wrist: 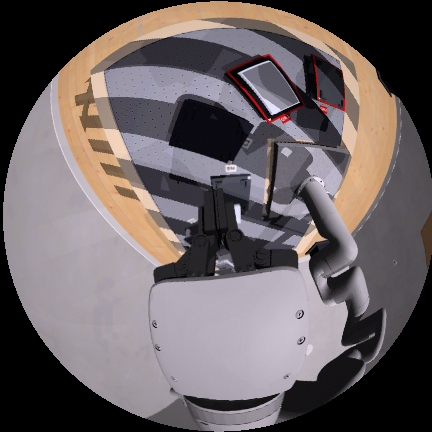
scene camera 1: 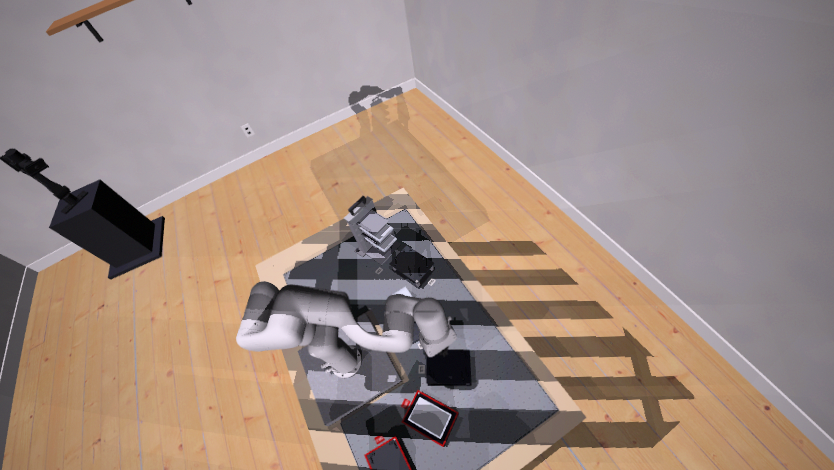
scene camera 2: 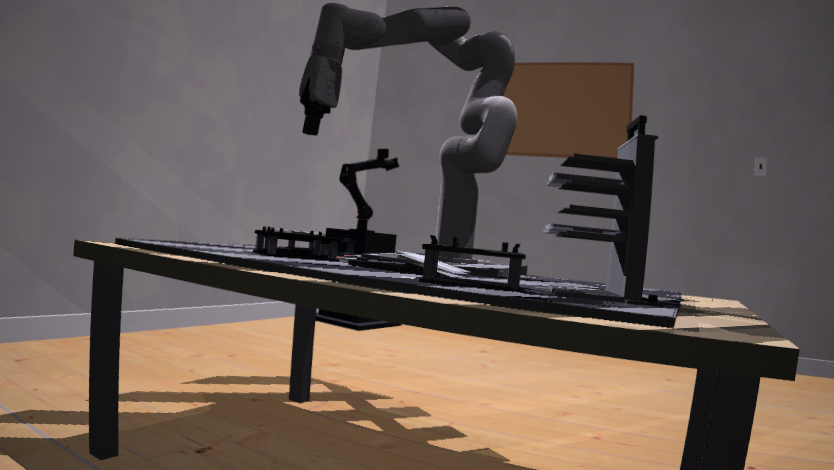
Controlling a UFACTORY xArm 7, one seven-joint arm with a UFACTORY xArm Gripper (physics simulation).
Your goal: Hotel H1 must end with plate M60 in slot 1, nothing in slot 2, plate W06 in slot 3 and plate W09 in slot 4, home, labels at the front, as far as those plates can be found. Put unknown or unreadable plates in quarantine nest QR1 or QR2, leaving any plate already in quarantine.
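Where they show: gripper, fingertip midpoint: [wrist: 215,199] [scene camera 1: 443,351] [scene camera 2: 309,134]; arm's base, origin of the base link: [wrist: 309,188] [scene camera 1: 346,361] [scene camera 2: 452,260].
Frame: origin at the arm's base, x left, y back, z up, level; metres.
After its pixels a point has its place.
The hotel [scene camera 1: 357,224] @(x 0.459, y -0.261, z 0.202 m) [scene camera 2: 641,216] @(x 0.531, y -0.355, z 0.117 m) stands at the table's far end with four shelves. Light plates lie on the second shelf from the top [scene camera 2: 586,179] @(x 0.438, y -0.369, z 0.170 m) and on the lowest shelf [scene camera 2: 583,230] @(x 0.440, y -0.369, z 0.087 m); their labels cannot be read. A red-edged quarantine nest [scene camera 1: 451,430] [wrist: 231,75] holds a light plate [scene camera 1: 430,415] @(x -0.319, y -0.224, z 0.035 m) [wrist: 270,87] @(x -0.318, y -0.223, z 0.034 m). The other red-edged nest [scene camera 1: 389,458] @(x -0.381, y -0.041, z 0.020 m) [wrist: 329,82] @(x -0.409, y -0.040, z 0.020 m) shows no light plate. A pale plate [scene camera 1: 403,291] @(x 0.178, y -0.325, z -0.002 m) [scene camera 2: 431,262] [wrist: 237,214] @(x 0.119, y -0.274, z 0.006 m) lies tilted beside a dark flat base [wrist: 240,187] @(x 0.002, y -0.270, z -0.008 m). My gripper [scene camera 2: 311,131] @(x -0.199, y -0.348, z 0.254 m) [wrist: 215,199] @(x -0.199, y -0.348, z 0.254 m) is shut and empty, high above the table; the arm hides it in scene camera 1.
A raised black nest [scene camera 1: 412,265] @(x 0.254, y -0.408, z 0.040 m) [scene camera 2: 472,252] @(x 0.292, y -0.464, z 0.035 m) stands before the hotel. A wide black platform [scene camera 1: 449,368] @(x -0.205, y -0.355, z 0.030 m) [wrist: 210,130] @(x -0.201, y -0.352, z 0.030 m) stands near the red-edged nests. A raised ledge [scene camera 1: 395,363] @(x -0.085, y -0.193, z -0.019 m) [wrist: 270,175] borders the arm's base area. A small black arm [scene camera 1: 55,186] [scene camera 2: 353,186] stands on a separate pedestal [scene camera 1: 105,227].
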